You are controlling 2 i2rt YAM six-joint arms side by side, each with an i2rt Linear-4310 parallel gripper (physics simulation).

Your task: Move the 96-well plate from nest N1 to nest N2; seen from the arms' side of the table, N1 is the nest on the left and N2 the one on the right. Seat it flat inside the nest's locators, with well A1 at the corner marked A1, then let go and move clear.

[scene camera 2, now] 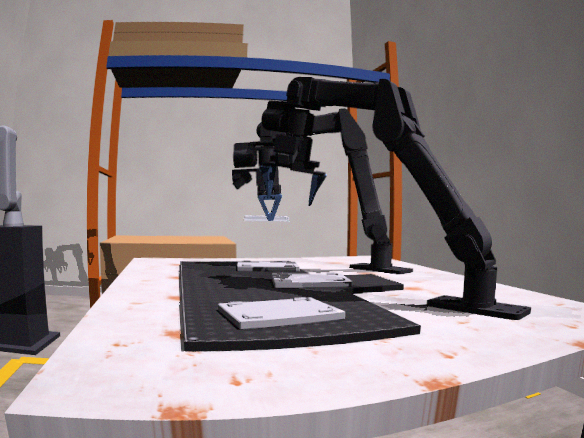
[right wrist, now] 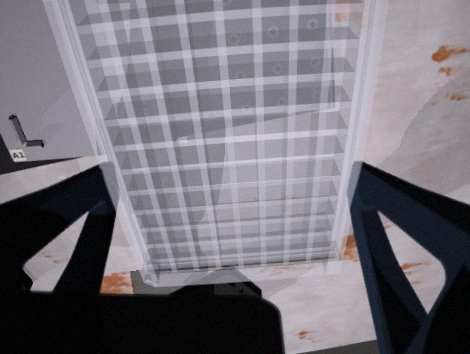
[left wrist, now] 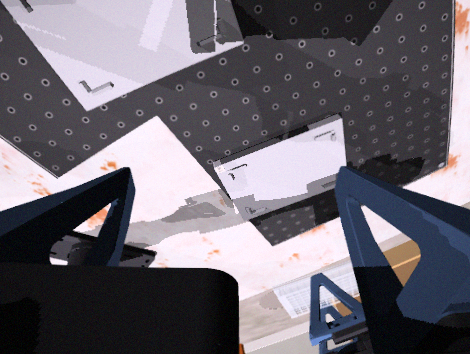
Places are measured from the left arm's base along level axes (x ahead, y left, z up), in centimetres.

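Where they show: left gripper, fingertip midpoint: [scene camera 2: 288, 201] [left wrist: 234, 178]; right gripper, fingertip midpoint: [scene camera 2: 270, 219] [right wrist: 233, 176] [left wrist: 319, 289]; left arm's base at its link origin: [scene camera 2: 477, 309]; right arm's base at its link origin: [scene camera 2: 380, 269].
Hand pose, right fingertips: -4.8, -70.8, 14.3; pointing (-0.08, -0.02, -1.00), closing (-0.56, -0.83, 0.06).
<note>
Things, the pixels of their top centre, and the offset from my right fingertips, as dx, dy, dz. "pt": a spot on its surface instead. Level surfaces: height alone.
- clear 96-well plate at its top centre: [right wrist: 233, 168] [left wrist: 331, 294] [scene camera 2: 266, 215] +1.0, -0.6, +1.1
- middle nest at its top centre: [left wrist: 126, 15] [scene camera 2: 310, 275] +12.2, +32.5, -11.3
- far nest at its top centre: [right wrist: 55, 47] [left wrist: 288, 178] [scene camera 2: 267, 262] +6.2, +7.4, -11.3
- A1 label at a spot on its surface: [right wrist: 18, 155] pt +2.7, +16.0, -11.8
- black perforated board at its surface level: dz -13.0
- rust-stained white table at its surface level: dz -14.3
The clear 96-well plate [scene camera 2: 250, 218] [left wrist: 295, 295] [right wrist: 257, 125] hangs high in the air, held at its long sides by my right gripper [scene camera 2: 270, 218] [right wrist: 233, 176]. My left gripper [scene camera 2: 291, 201] [left wrist: 234, 178] is open and empty, high over the board. Three pale nests with corner locators show in scene camera 2: a near nest [scene camera 2: 285, 315], a middle nest [scene camera 2: 307, 284] [left wrist: 135, 65] and a far nest [scene camera 2: 265, 266] [left wrist: 290, 165] [right wrist: 55, 100]. All three are empty. An A1 label [right wrist: 18, 155] marks the far nest's corner. The plate's own A1 mark cannot be read.
The nests lie on a black perforated board [scene camera 2: 370, 324] [left wrist: 280, 100] on a rust-stained white table [scene camera 2: 300, 390]. The two arms come close together above the board in scene camera 2. An orange and blue shelf rack [scene camera 2: 96, 165] and a cardboard box [scene camera 2: 175, 245] stand behind the table.
</note>
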